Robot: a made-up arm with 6 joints.
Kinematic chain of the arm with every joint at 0, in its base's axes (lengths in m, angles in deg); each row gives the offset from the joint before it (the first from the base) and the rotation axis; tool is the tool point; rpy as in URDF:
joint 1: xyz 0 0 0.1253 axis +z
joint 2: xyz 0 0 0 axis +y
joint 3: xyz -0.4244 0 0.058 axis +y
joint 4: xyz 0.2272 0 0.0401 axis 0.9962 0 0.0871
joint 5: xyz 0 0 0 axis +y
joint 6: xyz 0.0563 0 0.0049 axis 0.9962 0 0.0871
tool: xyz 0 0 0 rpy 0 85 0
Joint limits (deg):
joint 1: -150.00..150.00
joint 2: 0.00..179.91
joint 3: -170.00..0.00
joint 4: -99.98..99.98
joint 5: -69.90..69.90
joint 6: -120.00..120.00
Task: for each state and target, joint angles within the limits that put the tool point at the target. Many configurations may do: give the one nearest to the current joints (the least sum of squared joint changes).
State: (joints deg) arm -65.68 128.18 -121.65 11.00 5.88 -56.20
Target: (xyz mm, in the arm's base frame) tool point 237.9 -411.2 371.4
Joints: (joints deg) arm -60.30 112.89 -81.40 10.74 15.85 -56.20
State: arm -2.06 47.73 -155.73 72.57 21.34 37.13
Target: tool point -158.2 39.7 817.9
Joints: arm -8.59 66.18 -156.97 73.20 16.76 37.13
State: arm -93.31 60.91 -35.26 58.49 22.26 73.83
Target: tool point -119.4 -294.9 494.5
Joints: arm -114.22 87.43 -68.19 59.53 14.35 73.83
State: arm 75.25 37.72 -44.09 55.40 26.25 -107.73
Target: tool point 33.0 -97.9 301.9
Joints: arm 114.93 17.53 -9.04 50.41 15.06 -107.73
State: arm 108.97 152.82 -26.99 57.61 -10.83 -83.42
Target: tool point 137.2 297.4 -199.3
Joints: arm 67.85 179.83 -58.84 57.02 -18.37 -83.42
